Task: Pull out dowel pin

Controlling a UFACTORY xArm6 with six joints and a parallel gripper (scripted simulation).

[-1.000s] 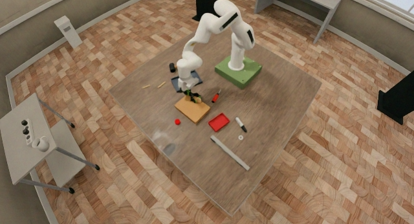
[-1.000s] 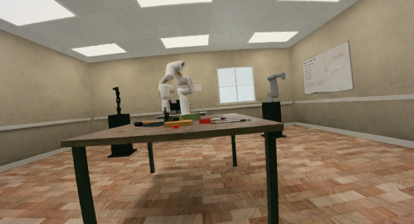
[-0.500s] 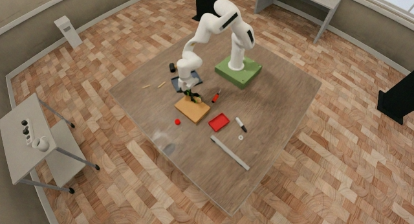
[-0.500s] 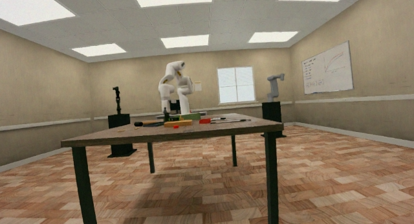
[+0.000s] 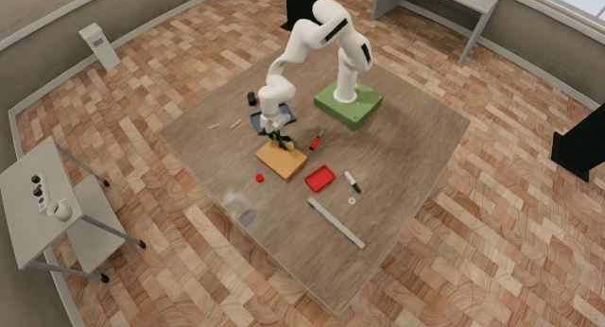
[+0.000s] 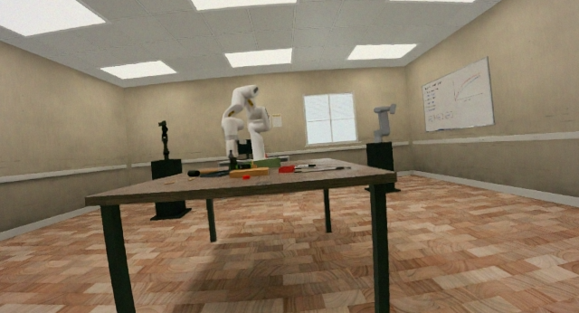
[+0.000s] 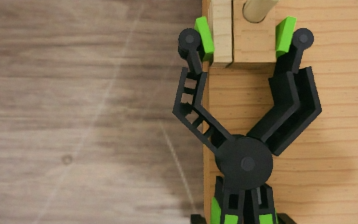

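My gripper is now 10 mm short of the dowel pin and 110 mm to the right of it. Round my hand: dark tray 90 mm behind, 100 mm to the right, 50 mm below; tan bench board 60 mm ahead, 100 mm to the left, 30 mm below; small wooden block 10 mm ahead, 110 mm to the left, 10 mm below.
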